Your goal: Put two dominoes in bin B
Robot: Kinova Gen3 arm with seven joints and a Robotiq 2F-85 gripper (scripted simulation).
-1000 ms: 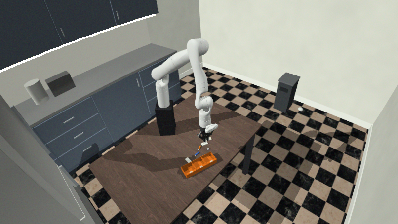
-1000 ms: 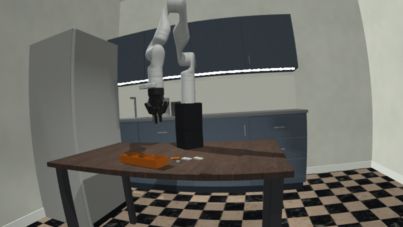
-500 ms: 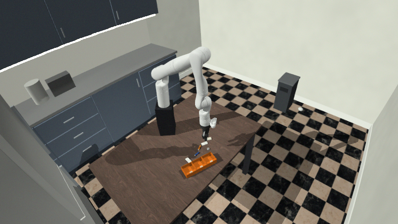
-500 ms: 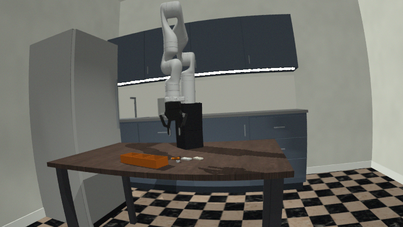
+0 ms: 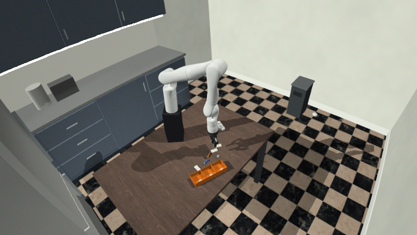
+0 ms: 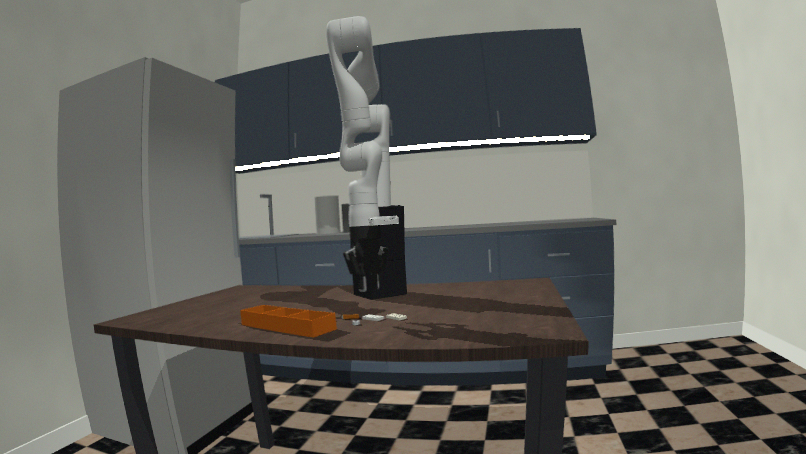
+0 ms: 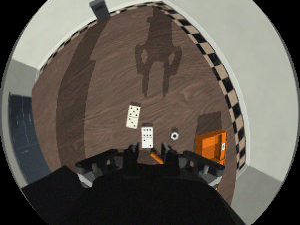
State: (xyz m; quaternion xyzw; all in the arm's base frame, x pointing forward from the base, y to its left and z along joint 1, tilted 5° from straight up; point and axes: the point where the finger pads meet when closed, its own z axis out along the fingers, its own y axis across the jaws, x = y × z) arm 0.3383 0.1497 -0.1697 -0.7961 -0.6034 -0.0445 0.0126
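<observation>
Right now the orange bin tray is 160 mm to the right of my hand, 140 mm ahead of it and 70 mm below it. Round my hand: blue marker (110 mm to the right, 90 mm below, 40 mm ahead); then small nut (90 mm below, 60 mm ahead, 10 mm to the right); then orange marker (90 mm below, 60 mm to the right, 10 mm ahead).
</observation>
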